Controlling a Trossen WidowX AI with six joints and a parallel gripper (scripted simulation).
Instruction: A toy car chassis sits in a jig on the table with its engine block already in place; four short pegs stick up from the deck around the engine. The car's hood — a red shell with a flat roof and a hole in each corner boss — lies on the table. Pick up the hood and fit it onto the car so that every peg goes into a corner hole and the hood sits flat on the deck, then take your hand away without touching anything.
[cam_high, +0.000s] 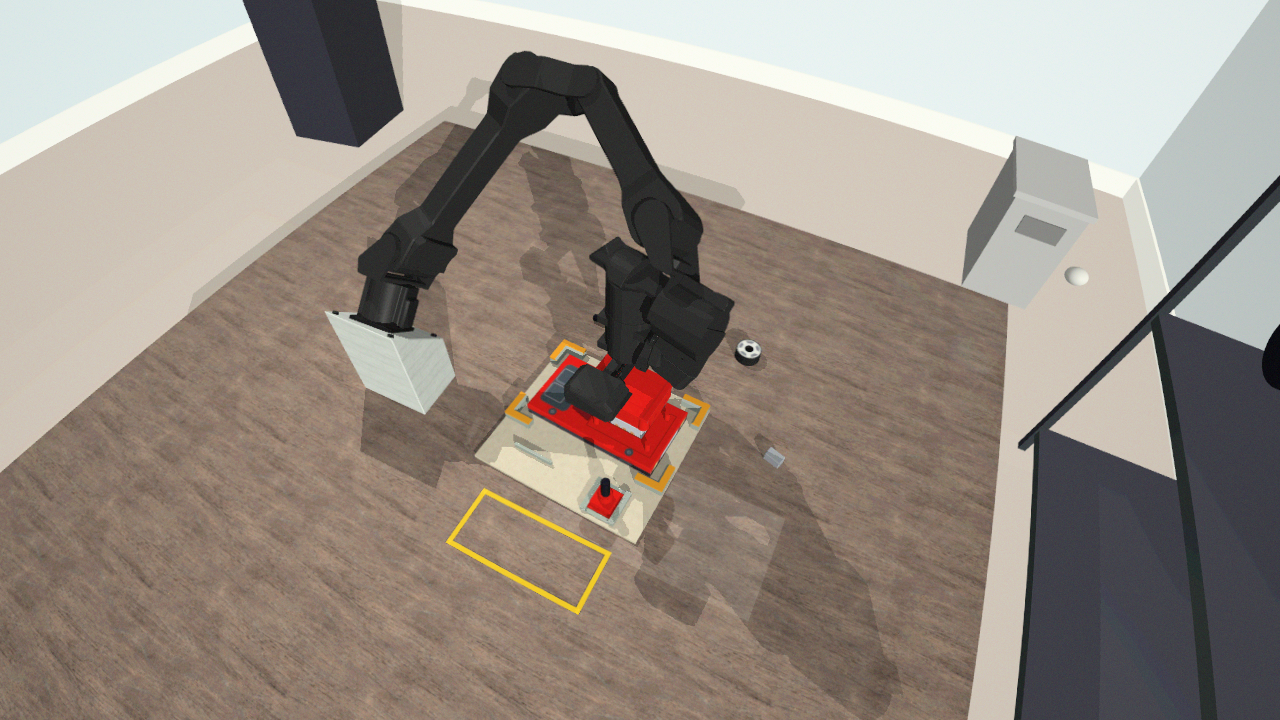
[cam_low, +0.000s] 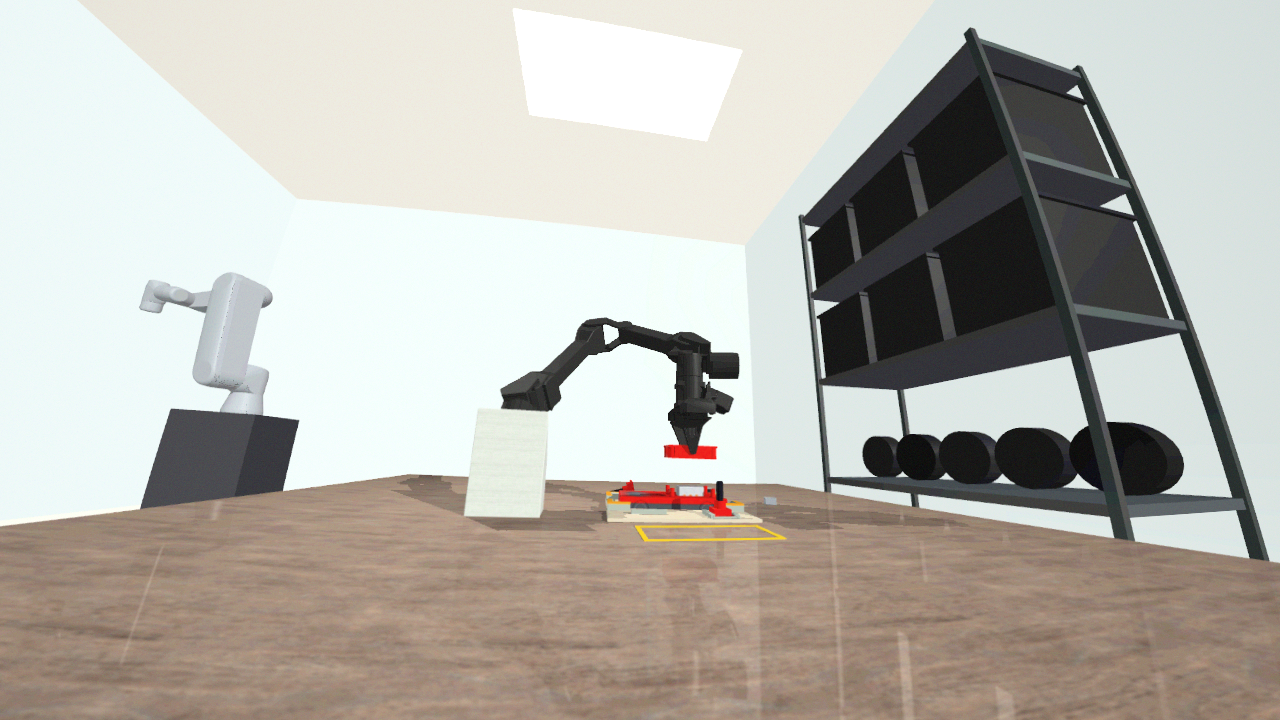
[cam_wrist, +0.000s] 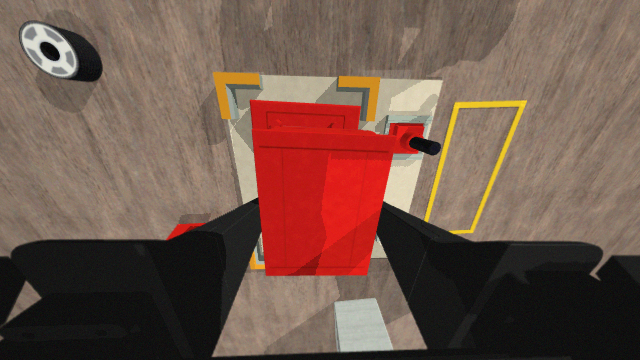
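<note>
Right now my gripper tip is 1 cm short of the grey engine block, 2 cm to the right of it and 8 cm above it. Also, from my gripper tip: black-and-white wheel (14 cm ahead, 20 cm to the left, 10 cm below); red hood (1 cm above).
</note>
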